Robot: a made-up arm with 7 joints.
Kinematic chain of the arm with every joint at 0, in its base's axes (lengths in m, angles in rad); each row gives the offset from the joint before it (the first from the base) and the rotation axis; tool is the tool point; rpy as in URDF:
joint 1: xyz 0 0 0.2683 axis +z
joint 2: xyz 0 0 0 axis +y
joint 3: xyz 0 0 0.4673 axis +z
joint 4: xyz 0.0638 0 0 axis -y
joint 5: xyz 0.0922 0 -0.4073 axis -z
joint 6: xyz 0 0 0 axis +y
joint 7: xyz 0.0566 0 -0.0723 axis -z
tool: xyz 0 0 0 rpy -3.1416 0 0
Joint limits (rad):
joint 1: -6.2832..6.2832
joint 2: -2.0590..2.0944
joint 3: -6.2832..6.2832
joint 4: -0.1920..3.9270
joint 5: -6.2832..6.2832
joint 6: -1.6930..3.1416
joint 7: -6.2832..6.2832
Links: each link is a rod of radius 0.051 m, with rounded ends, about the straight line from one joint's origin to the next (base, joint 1, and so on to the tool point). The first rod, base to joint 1, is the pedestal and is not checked.
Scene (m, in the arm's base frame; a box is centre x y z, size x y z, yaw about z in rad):
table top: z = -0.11
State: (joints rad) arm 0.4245 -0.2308 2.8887 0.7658 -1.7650 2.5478 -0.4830
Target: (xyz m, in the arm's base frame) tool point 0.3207 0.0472 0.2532
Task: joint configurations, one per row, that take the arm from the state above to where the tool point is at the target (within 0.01 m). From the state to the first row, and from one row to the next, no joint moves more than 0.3 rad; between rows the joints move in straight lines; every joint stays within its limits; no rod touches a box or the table.
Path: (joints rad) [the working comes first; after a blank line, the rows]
Joints at the target: -0.7147 0.6979 1.2692 0.3273 -1.6547 2.3558 -0.4830
Straight joint move there: clear.

1: 0.2346 -0.0760 2.6188 0.6927 -1.7466 2.5158 -0.4830
2: 0.0448 0.0788 2.3489 0.6196 -1.7282 2.4838 -0.4830
3: -0.1451 0.2335 2.0790 0.5465 -1.7098 2.4518 -0.4830
4: -0.3350 0.3883 1.8091 0.4734 -1.6915 2.4198 -0.4830
5: -0.5249 0.5431 1.5392 0.4004 -1.6731 2.3878 -0.4830
6: -0.7147 0.6979 1.2692 0.3273 -1.6547 2.3558 -0.4830

